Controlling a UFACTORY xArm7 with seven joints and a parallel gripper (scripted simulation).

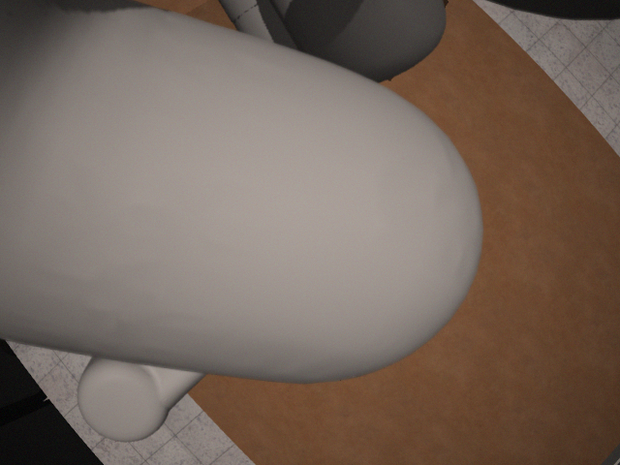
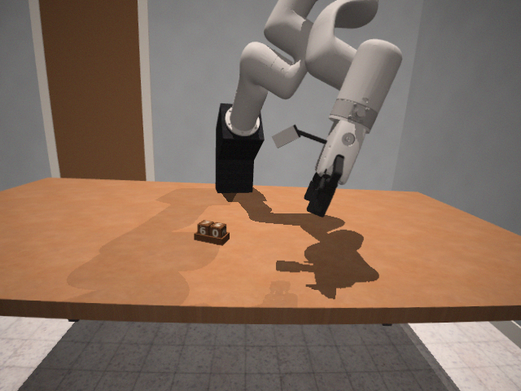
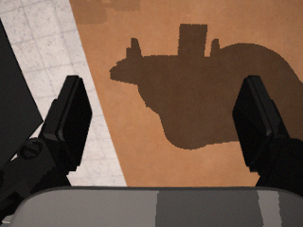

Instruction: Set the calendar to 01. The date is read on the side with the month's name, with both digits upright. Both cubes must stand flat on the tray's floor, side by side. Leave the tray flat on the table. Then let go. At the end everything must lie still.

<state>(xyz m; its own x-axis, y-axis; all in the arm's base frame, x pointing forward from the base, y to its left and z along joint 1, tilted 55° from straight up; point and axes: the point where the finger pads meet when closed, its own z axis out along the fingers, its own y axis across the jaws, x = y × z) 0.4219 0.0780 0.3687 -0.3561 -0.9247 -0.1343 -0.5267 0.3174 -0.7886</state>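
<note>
The cube is 220 mm to the right of my hand, 170 mm behind it and 130 mm below it. Round my hand: calendar tray (210 mm to the right, 160 mm behind, 140 mm below).
</note>
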